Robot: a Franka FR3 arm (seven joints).
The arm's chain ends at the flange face. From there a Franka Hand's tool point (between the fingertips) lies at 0.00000 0.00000 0.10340 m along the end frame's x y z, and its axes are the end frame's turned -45 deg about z.
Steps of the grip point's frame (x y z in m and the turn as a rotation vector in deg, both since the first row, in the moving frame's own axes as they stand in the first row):
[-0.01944, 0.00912, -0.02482, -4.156, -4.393, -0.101]
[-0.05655, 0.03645, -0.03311, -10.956, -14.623, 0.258]
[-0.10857, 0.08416, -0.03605, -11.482, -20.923, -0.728]
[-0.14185, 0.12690, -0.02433, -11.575, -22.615, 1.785]
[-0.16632, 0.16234, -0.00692, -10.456, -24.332, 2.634]
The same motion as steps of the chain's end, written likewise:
[-0.00701, 0.00931, -0.02424, -6.045, -0.168, -0.101]
[-0.00954, 0.03368, -0.02790, -18.087, -2.593, 0.258]
[-0.00582, 0.09604, -0.02721, -22.914, -6.676, -0.728]
[0.00373, 0.14804, -0.01433, -24.176, -7.806, 1.785]
[0.01527, 0.18998, 0.00393, -24.599, -9.812, 2.634]

